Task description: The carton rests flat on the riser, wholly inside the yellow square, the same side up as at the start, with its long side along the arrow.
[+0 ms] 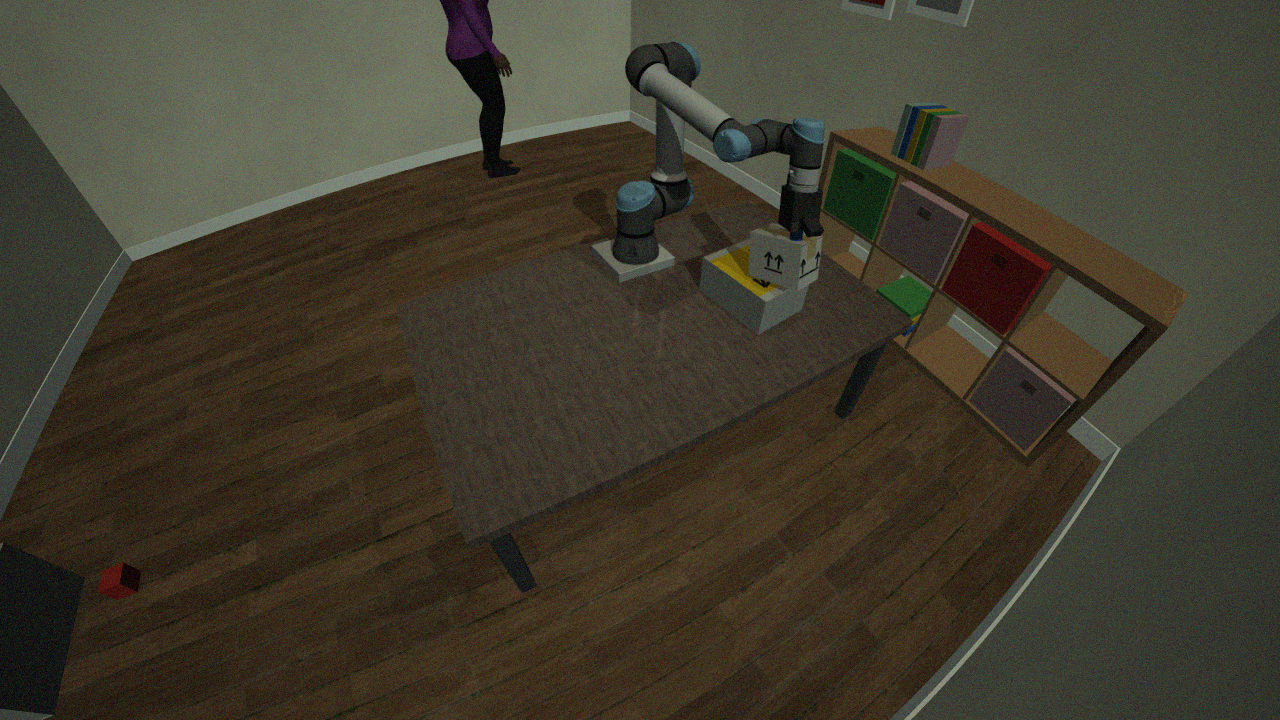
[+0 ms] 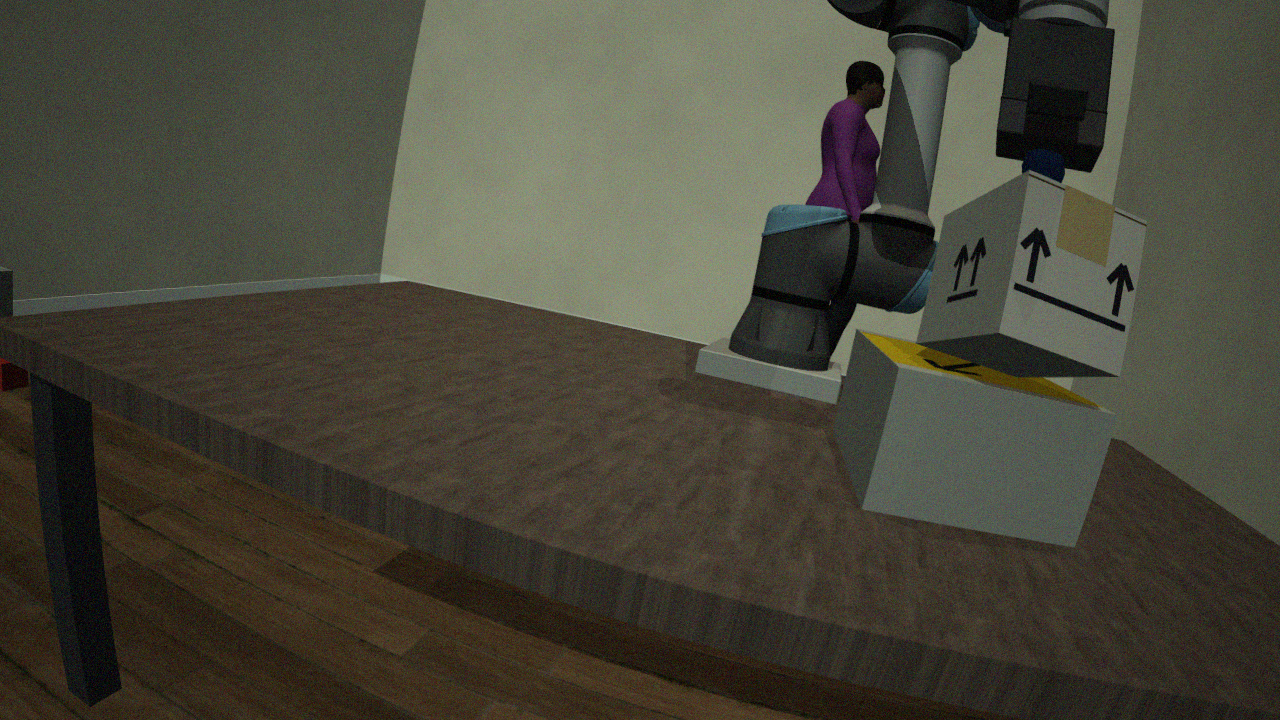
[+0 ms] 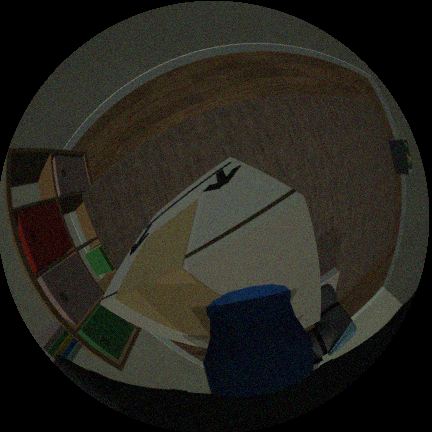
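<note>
The white carton (image 1: 775, 255) (image 2: 1074, 273) (image 3: 260, 245) hangs from my blue suction cup (image 1: 795, 237) (image 2: 1043, 164) (image 3: 260, 340), which is on its top face. Its printed arrows point up, and tan tape shows on its top and side. The carton is low over the grey riser (image 1: 733, 295) (image 2: 984, 456), with its dark underside showing and a small gap beneath. It looks turned relative to the riser and reaches past its back right side. Part of the yellow square (image 1: 735, 266) (image 2: 895, 346) shows; the carton partly hides its black arrow (image 1: 761, 282) (image 2: 953, 366).
The riser stands on the brown table (image 1: 581, 385) (image 2: 626, 465), near the arm's base plate (image 1: 631, 266) (image 2: 765, 374). A wooden shelf unit (image 1: 1056, 223) with coloured bins stands beyond the table. A person (image 1: 469, 40) (image 2: 843, 152) in purple stands behind the arm. A red cube (image 1: 116, 582) lies on the floor.
</note>
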